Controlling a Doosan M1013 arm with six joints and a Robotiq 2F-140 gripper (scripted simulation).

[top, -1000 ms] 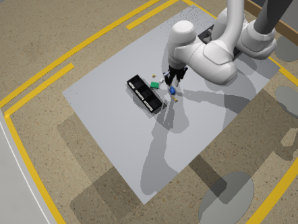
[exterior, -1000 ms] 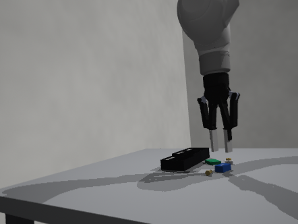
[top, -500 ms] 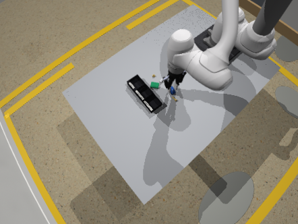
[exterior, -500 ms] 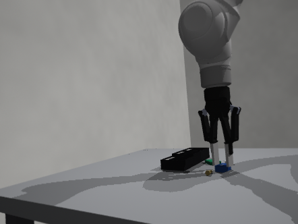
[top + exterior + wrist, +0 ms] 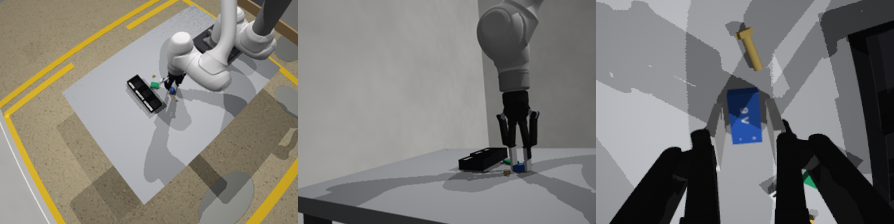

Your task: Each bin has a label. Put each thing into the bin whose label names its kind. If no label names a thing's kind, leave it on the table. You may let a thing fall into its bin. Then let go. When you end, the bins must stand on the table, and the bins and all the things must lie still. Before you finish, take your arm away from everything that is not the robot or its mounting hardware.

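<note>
My gripper is now 30 mm above the blue battery and 10 mm to the left of it. From my hand the other things lie so: small white piece 90 mm to the right, 30 mm below, 10 mm ahead; flat green board 90 mm to the right, 70 mm ahead, 30 mm below; brass screw 60 mm to the left, 30 mm below, 20 mm ahead.
</note>
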